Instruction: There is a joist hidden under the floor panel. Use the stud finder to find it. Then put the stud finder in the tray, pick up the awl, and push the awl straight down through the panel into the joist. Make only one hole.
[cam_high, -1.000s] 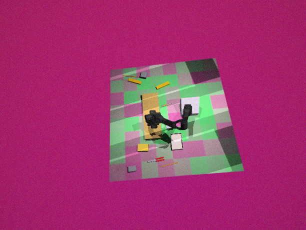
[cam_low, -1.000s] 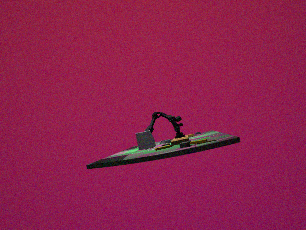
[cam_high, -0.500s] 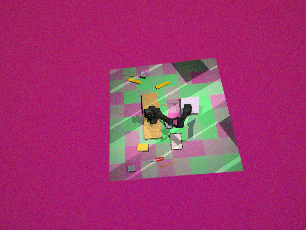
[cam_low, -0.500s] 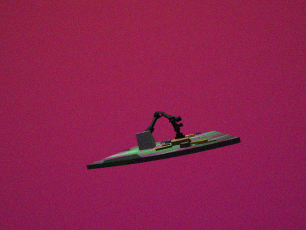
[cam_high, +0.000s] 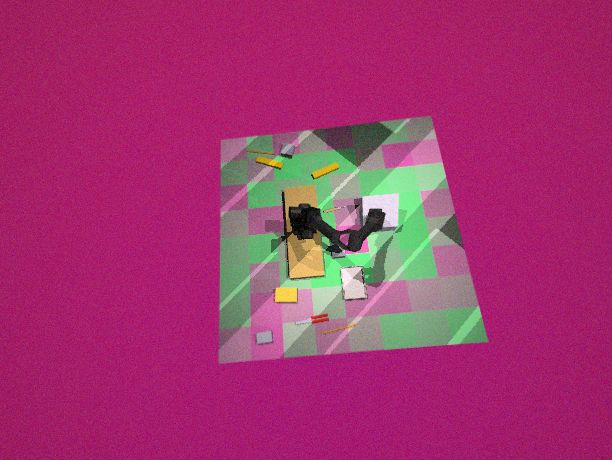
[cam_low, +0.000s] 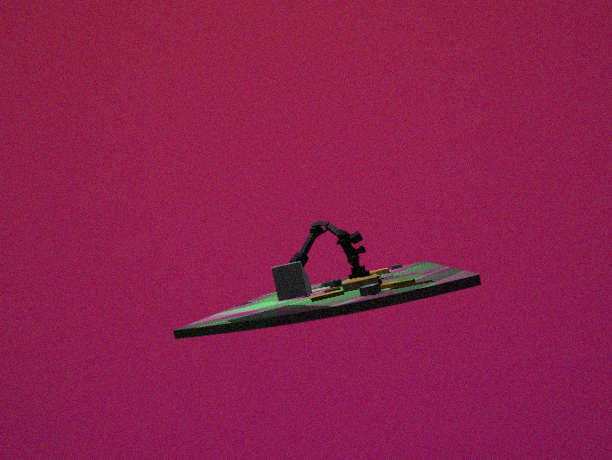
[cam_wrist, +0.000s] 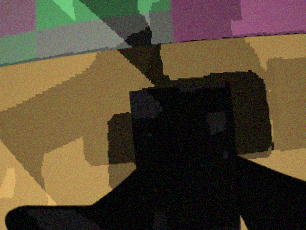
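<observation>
Now: the white tray 260 mm behind my gripper tip, 290 mm to the left of it and 50 mm below it. From my gripper tip the other things lie so: yellow block: 90 mm ahead, 350 mm to the left, 50 mm below; stud finder: 30 mm behind, 20 mm above; awl: 190 mm behind, 130 mm to the right, 60 mm below.
</observation>
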